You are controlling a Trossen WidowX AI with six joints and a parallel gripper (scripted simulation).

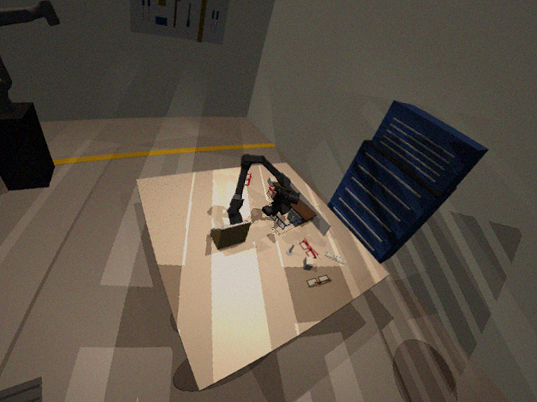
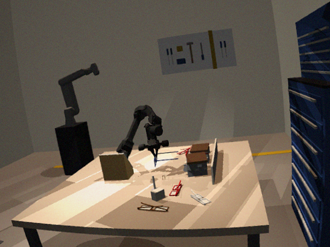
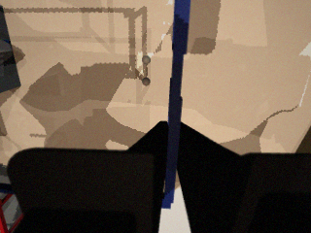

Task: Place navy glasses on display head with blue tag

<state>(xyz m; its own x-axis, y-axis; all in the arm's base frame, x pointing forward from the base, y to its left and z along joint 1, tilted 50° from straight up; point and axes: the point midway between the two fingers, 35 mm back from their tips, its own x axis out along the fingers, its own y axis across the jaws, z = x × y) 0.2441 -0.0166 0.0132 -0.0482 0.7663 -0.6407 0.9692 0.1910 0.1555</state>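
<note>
Now: gripper tip 220 mm short of the dark display head, 60 mm above it and 20 mm to the right of it. From my gripper tip the other things lie so: upright panel 350 mm ahead, 140 mm to the left, 60 mm below.
</note>
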